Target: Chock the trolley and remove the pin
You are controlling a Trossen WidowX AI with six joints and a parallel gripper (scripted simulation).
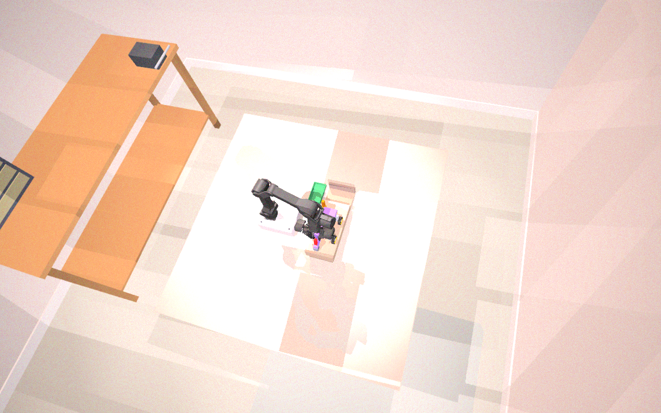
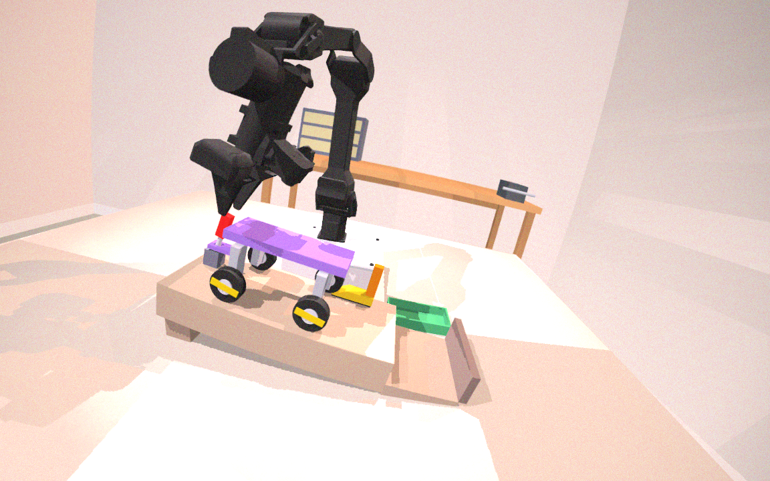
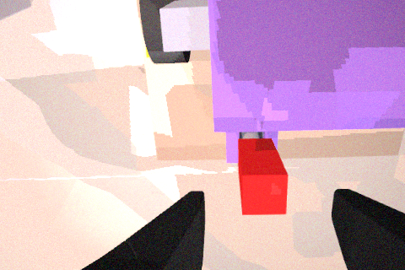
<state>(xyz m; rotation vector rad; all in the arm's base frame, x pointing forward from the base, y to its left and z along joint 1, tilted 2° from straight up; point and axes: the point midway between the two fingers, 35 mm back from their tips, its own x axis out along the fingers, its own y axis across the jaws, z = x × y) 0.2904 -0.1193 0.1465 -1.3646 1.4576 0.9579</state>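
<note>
Right now my gripper tip is 1 cm to the left of the red-headed stop pin and 4 cm above it. Round my gripper tip: yellow chock 2 cm behind, 20 cm to the left, 9 cm below; then tan ramp 3 cm ahead, 10 cm to the left, 12 cm below; then trolley 3 cm ahead, 10 cm to the left, 6 cm below.
</note>
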